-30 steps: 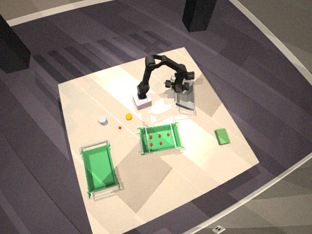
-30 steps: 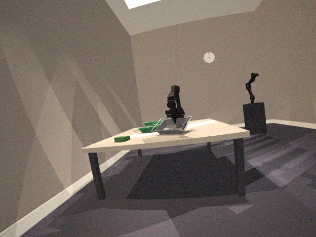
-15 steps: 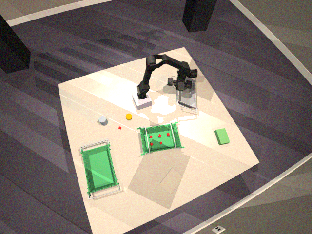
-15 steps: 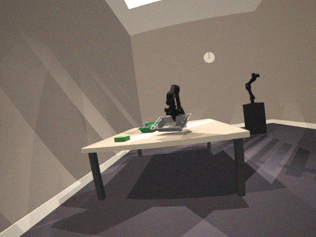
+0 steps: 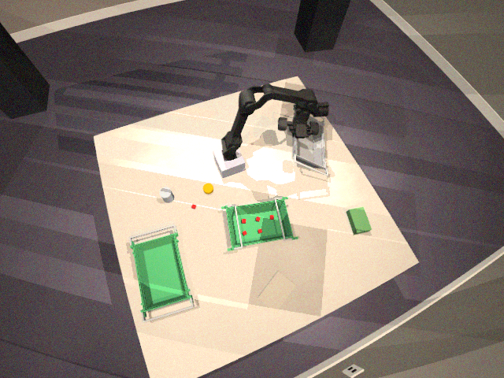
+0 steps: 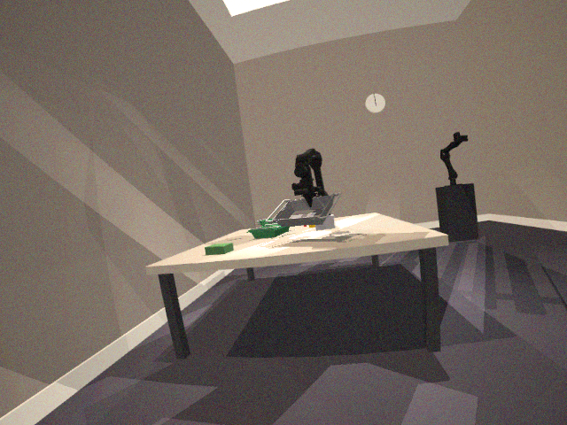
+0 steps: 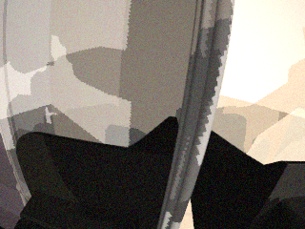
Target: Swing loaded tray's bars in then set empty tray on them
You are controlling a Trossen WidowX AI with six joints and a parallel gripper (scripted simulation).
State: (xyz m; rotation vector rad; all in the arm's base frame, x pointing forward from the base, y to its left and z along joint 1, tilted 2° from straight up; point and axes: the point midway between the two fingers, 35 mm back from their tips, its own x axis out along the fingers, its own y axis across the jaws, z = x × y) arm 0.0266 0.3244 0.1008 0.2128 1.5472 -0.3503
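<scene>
Right now the grey tray is 80 mm to the left of my gripper tip, 30 mm ahead of it and 10 mm below it. Also, from my gripper tip: red cube 540 mm to the right, 170 mm ahead, 150 mm below; then green block 450 mm ahead, 210 mm to the left, 140 mm below; then yellow disc 460 mm to the right, 150 mm below, 100 mm ahead.
</scene>
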